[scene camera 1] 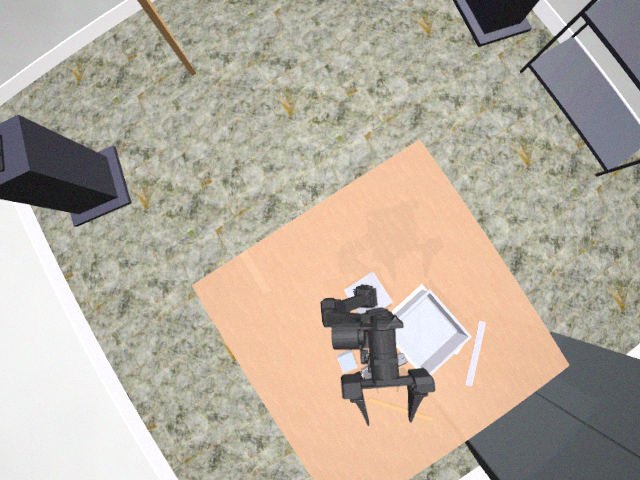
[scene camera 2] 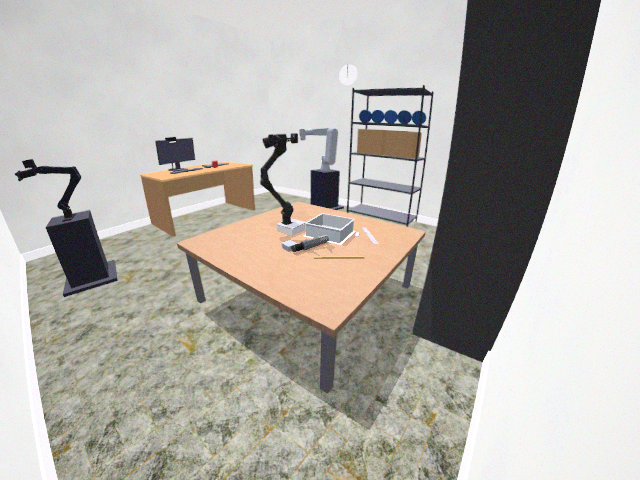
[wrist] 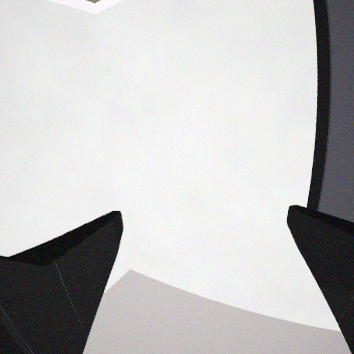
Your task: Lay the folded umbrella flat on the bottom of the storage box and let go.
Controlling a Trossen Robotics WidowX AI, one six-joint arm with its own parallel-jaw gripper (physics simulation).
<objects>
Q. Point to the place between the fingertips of my gripper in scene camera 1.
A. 389,423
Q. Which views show the storage box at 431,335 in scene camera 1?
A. Scene camera 1 and scene camera 2 only.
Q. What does the storage box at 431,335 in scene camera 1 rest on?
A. The table.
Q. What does my gripper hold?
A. Nothing.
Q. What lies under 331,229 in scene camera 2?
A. A storage box.
</objects>
